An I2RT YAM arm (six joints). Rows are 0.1 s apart.
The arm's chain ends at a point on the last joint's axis. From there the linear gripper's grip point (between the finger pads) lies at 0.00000 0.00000 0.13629 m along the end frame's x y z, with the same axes.
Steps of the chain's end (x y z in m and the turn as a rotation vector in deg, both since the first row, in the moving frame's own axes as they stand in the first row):
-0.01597 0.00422 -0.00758 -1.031 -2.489 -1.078
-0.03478 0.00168 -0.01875 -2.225 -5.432 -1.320
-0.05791 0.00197 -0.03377 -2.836 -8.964 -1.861
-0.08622 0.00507 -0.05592 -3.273 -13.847 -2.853
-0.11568 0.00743 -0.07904 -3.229 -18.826 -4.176
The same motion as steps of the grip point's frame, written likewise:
-0.02187 0.00673 -0.00773 -1.031 -2.489 -1.078
-0.04762 0.00711 -0.01946 -2.225 -5.432 -1.320
-0.07902 0.00903 -0.03560 -2.836 -8.964 -1.861
-0.11861 0.01359 -0.06010 -3.273 -13.847 -2.853
-0.15932 0.01658 -0.08654 -3.229 -18.826 -4.176

